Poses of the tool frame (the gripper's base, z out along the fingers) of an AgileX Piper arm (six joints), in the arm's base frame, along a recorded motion.
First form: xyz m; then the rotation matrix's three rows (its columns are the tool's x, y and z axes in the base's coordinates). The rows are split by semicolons.
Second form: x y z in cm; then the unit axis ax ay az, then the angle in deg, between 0 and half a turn. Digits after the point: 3 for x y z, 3 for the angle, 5 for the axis. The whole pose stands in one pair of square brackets.
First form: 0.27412 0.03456 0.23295; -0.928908 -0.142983 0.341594; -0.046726 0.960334 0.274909; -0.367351 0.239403 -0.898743
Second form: [27.412 3.456 23.295 -0.04957 0.98969 0.13437 159.012]
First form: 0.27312 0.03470 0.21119; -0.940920 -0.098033 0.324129; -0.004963 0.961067 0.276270; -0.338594 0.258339 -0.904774
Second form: [27.312 3.470 21.119 -0.02678 0.98993 0.13902 160.444]
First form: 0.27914 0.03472 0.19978; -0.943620 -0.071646 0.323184; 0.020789 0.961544 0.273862; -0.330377 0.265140 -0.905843
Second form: [27.914 3.472 19.978 -0.01321 0.99006 0.14003 160.727]
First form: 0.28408 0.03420 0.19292; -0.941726 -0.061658 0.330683; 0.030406 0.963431 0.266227; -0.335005 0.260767 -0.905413
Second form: [28.408 3.420 19.292 -0.00812 0.99054 0.13699 160.365]
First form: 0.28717 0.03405 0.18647; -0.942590 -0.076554 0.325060; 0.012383 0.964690 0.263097; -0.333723 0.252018 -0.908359
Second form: [28.717 3.405 18.647 -0.01666 0.99087 0.13377 160.584]
